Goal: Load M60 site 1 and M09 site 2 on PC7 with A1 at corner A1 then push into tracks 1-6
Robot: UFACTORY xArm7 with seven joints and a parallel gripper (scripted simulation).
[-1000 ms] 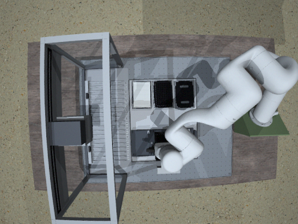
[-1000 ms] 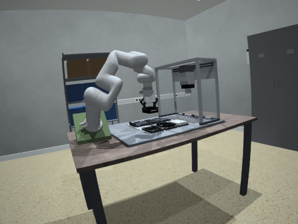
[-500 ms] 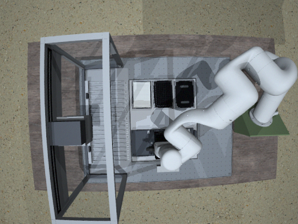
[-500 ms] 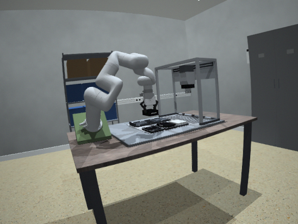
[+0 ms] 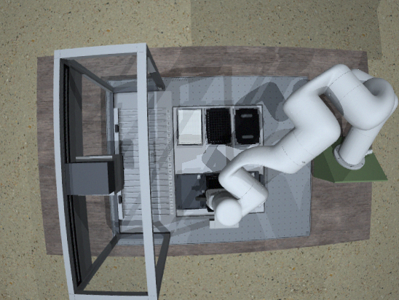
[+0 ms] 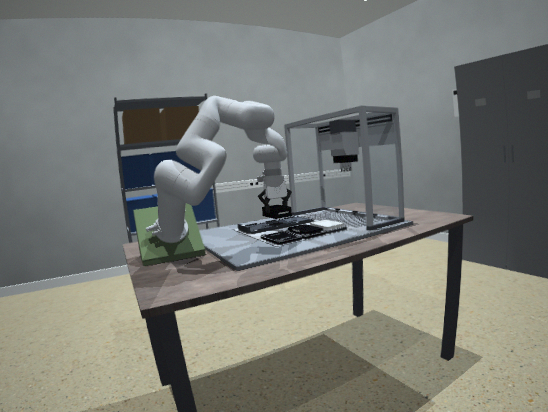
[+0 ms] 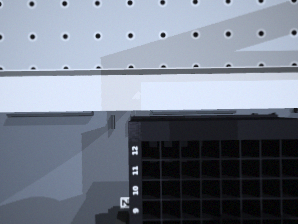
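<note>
My hand is 6 cm above the dark plate carrier PC7 and 1 cm past it. Also, from my hand: pale 384-well plate M60 (25 cm to the right, 7 cm ahead, 6 cm below); black deep-well block M09 (1 cm below); nest S3 (25 cm to the right, 7 cm below, 7 cm ahead).
</note>
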